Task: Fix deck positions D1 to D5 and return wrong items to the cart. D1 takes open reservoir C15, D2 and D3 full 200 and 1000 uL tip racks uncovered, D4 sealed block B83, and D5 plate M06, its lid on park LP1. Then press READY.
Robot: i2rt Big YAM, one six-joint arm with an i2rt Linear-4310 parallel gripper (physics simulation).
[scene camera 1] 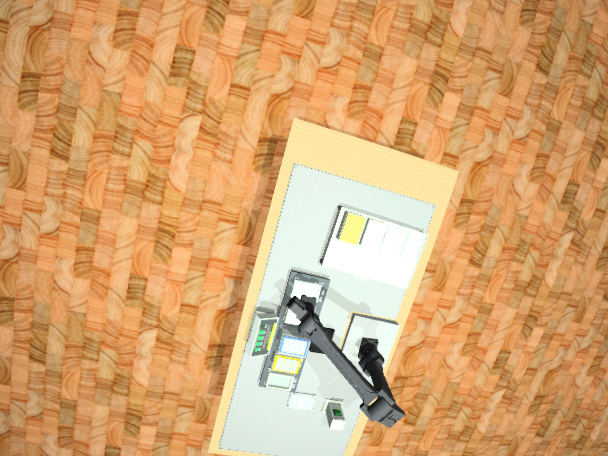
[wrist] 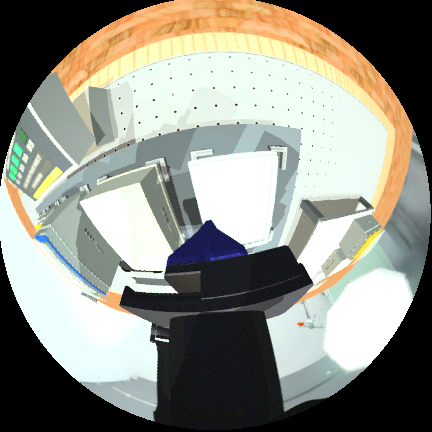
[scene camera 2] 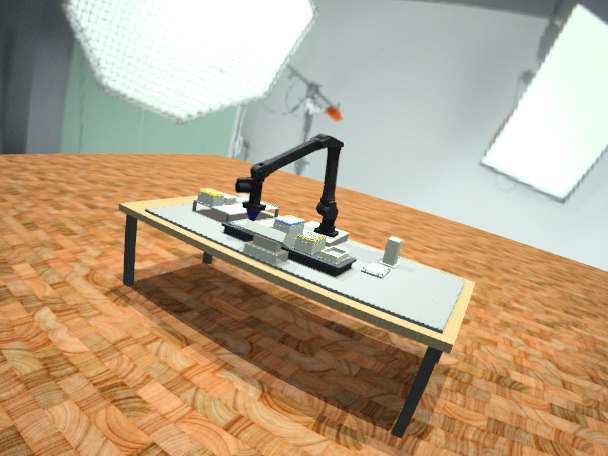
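Where they show: gripper, between the fingertips: [scene camera 1: 305, 299] [wrist: 209, 223]; arm's base, origin of its link: [scene camera 1: 367, 348] [scene camera 2: 326, 232].
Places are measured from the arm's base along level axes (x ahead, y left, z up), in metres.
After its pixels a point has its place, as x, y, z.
Note:
My gripper [scene camera 2: 253, 218] @[0.382, -0.248, 0.037] [wrist: 209, 223] @[0.382, -0.248, 0.037] is shut and empty, pointing down above the D4/D5 end of the dark deck [scene camera 1: 325, 285] @[0.298, -0.320, 0.018] [scene camera 2: 320, 265] @[0.506, 0.180, -0.004] [wrist: 290, 142] @[0.454, -0.351, 0.018]. A white plate [scene camera 1: 306, 288] @[0.387, -0.296, 0.028] [wrist: 234, 190] @[0.413, -0.280, 0.030] lies on D5; glare hides any lid or label. A pale block [wrist: 131, 220] @[0.425, -0.185, 0.064] sits beside it, partly hidden by the arm in the first scene view. Further along are a blue-rimmed tip rack [scene camera 1: 294, 345] @[0.408, -0.052, 0.122] [scene camera 2: 289, 224] @[0.473, -0.010, 0.114], a yellow-rimmed tip rack [scene camera 1: 286, 364] @[0.420, 0.077, 0.083] [scene camera 2: 311, 242] @[0.482, 0.110, 0.071] and an open reservoir [scene camera 1: 280, 382] @[0.422, 0.221, 0.031] [scene camera 2: 335, 255] @[0.415, 0.206, 0.028]. A small box [scene camera 1: 336, 414] @[0.105, 0.362, 0.067] [scene camera 2: 394, 251] @[0.135, 0.411, 0.050] carries a green button.
The white cart [scene camera 1: 370, 257] @[0.118, -0.491, 0.031] bears a yellow-topped rack [scene camera 1: 353, 229] @[0.251, -0.619, 0.102] [scene camera 2: 210, 196] @[0.299, -0.586, 0.082] [wrist: 369, 243] @[0.285, -0.570, 0.102] and pale items blurred by glare. A panel with green marks [scene camera 1: 260, 340] @[0.562, -0.042, 0.095] [wrist: 35, 165] stands beside the deck. A flat white piece [scene camera 1: 301, 401] @[0.283, 0.362, -0.011] [scene camera 2: 375, 270] @[0.323, 0.377, -0.011] lies past the reservoir end.

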